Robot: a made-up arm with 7 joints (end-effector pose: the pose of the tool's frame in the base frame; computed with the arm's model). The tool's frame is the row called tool. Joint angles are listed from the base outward.
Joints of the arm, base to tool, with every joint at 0 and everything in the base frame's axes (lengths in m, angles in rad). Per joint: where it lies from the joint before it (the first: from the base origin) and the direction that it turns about. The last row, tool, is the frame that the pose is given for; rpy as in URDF.
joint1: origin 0.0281 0.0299 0.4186 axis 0 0.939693 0.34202
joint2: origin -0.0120 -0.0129 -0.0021 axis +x
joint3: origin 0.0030 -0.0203 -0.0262 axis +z
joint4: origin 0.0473 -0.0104 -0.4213 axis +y
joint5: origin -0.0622 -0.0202 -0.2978 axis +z
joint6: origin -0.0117 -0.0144 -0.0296 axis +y
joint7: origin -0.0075 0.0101 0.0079 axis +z
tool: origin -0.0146 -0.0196 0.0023 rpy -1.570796 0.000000 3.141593
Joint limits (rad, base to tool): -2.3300..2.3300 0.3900..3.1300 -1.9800..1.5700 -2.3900..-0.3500 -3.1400..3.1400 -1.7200..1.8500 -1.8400..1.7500
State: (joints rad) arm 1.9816 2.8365 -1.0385 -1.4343 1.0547 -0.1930 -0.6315
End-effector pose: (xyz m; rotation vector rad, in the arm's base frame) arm 0.1936 0.6788 0.4524 -0.0503 -0.3734 0.7476
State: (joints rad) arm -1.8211 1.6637 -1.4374 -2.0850 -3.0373 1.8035 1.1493
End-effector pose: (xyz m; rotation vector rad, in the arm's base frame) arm 0.4619 0.1820 0.6307 1.0392 -1.1026 1.9573
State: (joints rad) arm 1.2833 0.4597 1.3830 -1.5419 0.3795 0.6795 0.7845
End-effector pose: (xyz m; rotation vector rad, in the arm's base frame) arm -0.3937 0.4591 0.3114 -0.5138 1.6656 0.1213
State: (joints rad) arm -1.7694 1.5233 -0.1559 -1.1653 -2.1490 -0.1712 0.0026
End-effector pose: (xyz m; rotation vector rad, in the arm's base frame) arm 0.2569 0.4220 0.9430 -0.0664 -1.9616 -2.0133
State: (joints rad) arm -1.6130 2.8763 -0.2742 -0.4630 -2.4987 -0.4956 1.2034
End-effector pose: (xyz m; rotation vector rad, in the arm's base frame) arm -0.5662 0.4444 0.6630 -0.9757 2.8493 0.4104
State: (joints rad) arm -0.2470 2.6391 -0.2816 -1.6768 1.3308 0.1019 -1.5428
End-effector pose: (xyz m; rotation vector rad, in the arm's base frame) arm 0.2989 0.3922 0.8303 -1.2710 -1.5331 -0.8881
